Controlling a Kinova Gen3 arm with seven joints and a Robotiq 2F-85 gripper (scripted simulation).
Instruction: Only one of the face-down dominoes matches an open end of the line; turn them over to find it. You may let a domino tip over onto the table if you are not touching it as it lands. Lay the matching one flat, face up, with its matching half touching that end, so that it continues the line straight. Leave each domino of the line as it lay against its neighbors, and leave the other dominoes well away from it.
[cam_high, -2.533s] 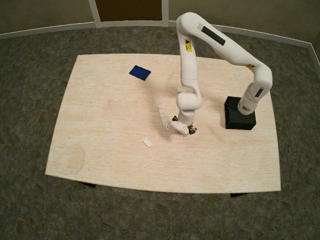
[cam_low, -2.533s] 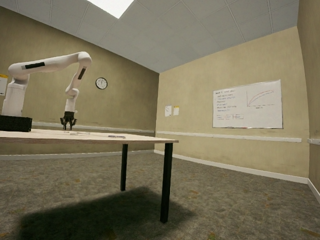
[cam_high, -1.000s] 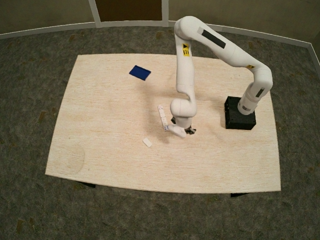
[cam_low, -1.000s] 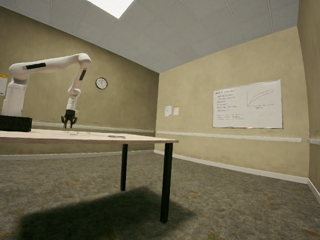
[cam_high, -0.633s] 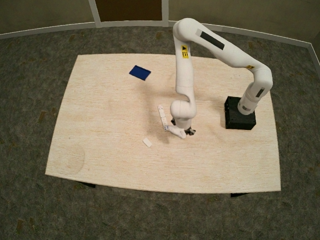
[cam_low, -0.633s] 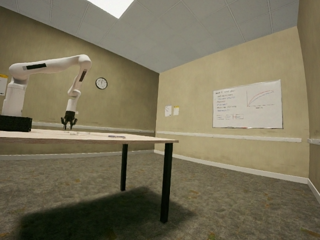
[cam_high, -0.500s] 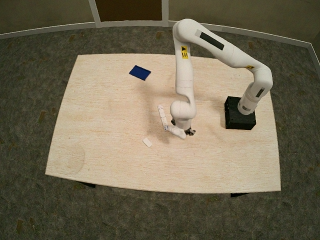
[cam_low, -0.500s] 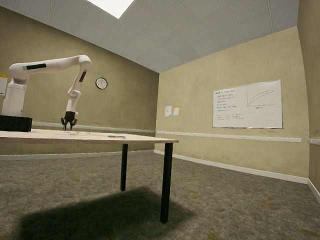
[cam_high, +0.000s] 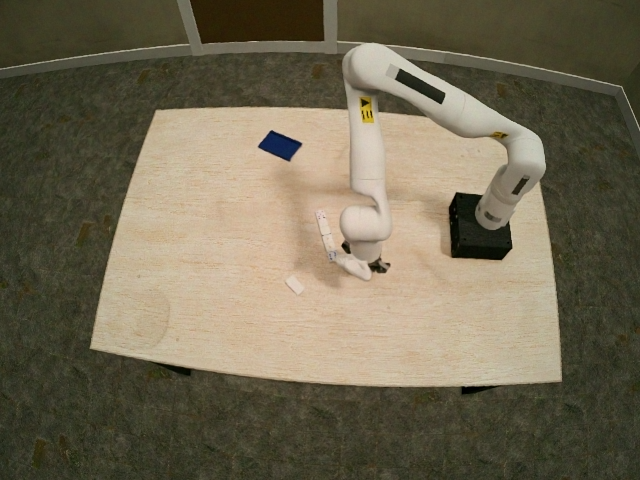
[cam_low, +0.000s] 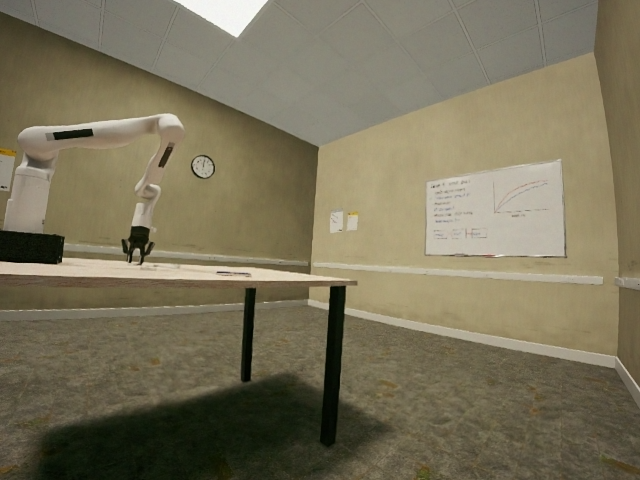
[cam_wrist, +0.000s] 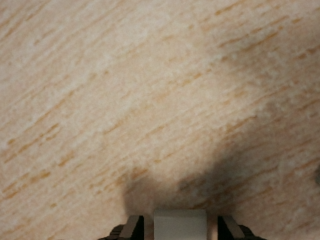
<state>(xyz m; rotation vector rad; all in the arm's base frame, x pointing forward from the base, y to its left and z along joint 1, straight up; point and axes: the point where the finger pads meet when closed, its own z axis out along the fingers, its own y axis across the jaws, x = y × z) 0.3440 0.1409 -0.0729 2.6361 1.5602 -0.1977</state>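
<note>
Right now the white domino is 10 mm behind my hand, 10 mm to the right of it and 20 mm below it.
</note>
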